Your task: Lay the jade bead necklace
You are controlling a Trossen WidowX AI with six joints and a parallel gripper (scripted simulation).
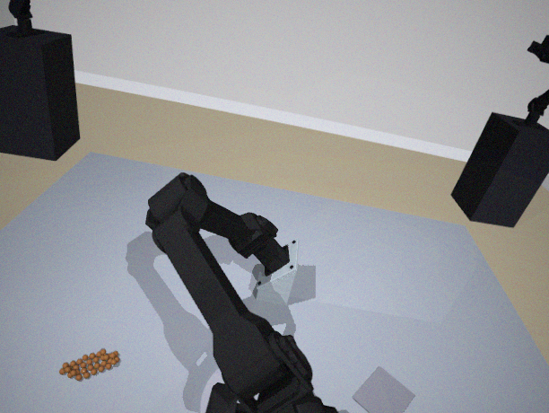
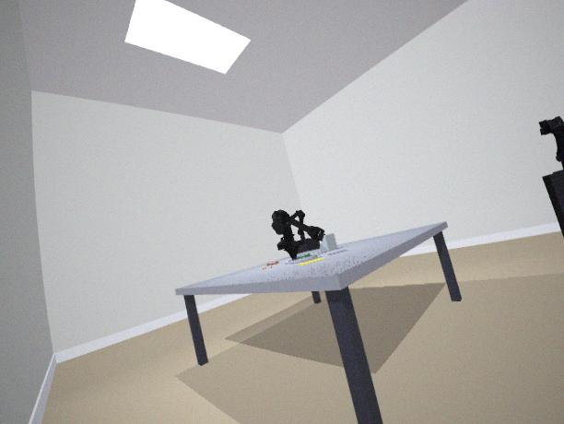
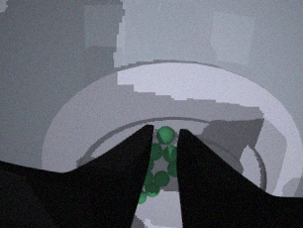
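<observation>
Now: the round bead board 6 cm behind my gripper tip and 1 cm below it. Round my gripper tip: yellow strip (13 cm ahead, 22 cm to the left, 1 cm below); then flat grey square (11 cm behind, 23 cm to the left, 1 cm below).
</observation>
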